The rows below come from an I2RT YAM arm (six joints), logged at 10 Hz.
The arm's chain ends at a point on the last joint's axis. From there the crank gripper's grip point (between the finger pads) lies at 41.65 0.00 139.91 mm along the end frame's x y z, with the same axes.
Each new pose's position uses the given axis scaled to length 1; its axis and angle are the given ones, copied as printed.
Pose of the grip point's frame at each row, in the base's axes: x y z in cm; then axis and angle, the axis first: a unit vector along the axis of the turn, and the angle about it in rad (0 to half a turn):
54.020 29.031 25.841 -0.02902 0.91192 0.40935 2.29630
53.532 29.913 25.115 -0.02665 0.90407 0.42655 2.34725
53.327 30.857 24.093 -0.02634 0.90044 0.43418 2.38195
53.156 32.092 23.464 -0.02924 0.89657 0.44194 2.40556
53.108 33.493 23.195 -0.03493 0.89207 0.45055 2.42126
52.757 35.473 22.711 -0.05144 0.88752 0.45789 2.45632
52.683 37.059 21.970 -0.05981 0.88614 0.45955 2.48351
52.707 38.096 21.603 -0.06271 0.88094 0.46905 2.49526
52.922 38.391 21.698 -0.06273 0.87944 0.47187 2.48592
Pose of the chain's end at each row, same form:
47.509 18.947 34.148 -0.02902 0.91192 0.40935 2.29630
47.692 19.374 33.357 -0.02665 0.90407 0.42655 2.34725
47.942 20.092 32.353 -0.02634 0.90044 0.43418 2.38195
48.130 21.119 31.676 -0.02924 0.89657 0.44194 2.40556
48.382 22.310 31.301 -0.03493 0.89207 0.45055 2.42126
48.688 24.060 30.852 -0.05144 0.88752 0.45789 2.45632
49.058 25.567 30.209 -0.05981 0.88614 0.45955 2.48351
49.319 26.409 29.667 -0.06271 0.88094 0.46905 2.49526
49.435 26.662 29.658 -0.06273 0.87944 0.47187 2.48592

